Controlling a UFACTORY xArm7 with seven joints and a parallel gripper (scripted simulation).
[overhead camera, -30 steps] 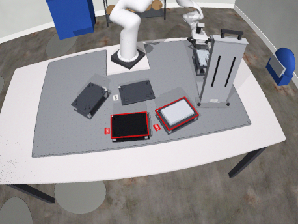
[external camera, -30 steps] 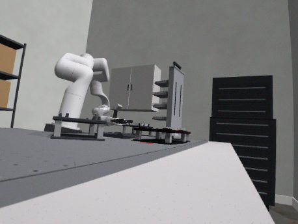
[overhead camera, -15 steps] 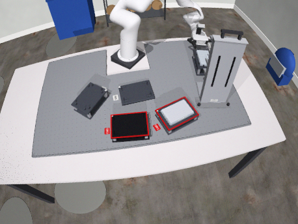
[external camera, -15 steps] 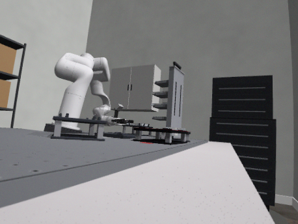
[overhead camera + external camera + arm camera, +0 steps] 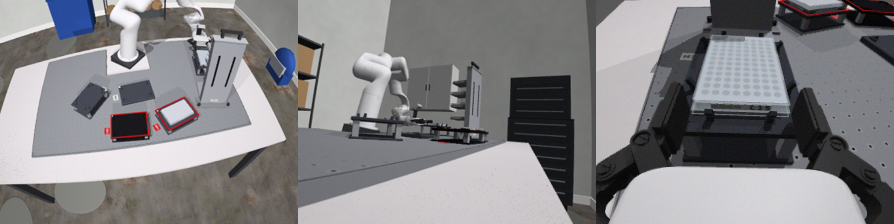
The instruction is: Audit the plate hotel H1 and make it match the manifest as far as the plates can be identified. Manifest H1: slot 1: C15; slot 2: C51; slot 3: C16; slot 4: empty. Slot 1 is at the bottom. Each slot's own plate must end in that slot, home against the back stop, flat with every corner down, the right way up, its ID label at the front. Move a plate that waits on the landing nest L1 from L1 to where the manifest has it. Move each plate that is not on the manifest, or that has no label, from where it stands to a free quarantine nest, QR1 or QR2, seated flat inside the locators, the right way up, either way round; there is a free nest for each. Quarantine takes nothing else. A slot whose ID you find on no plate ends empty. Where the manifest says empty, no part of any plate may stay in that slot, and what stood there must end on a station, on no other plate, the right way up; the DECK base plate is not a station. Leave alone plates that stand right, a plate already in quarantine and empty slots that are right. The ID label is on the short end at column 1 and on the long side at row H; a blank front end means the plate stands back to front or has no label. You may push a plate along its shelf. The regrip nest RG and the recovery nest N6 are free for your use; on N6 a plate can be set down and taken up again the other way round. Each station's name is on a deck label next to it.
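My hand is 3 cm past the RG label, 1 cm to the right of it and 8 cm above it. Round my hand: H1 label: 22 cm ahead, 4 cm to the left, 8 cm below; white plate: 37 cm ahead, 30 cm to the right, 4 cm below; plate labelled C16: 25 cm ahead, 6 cm to the right, 18 cm above.
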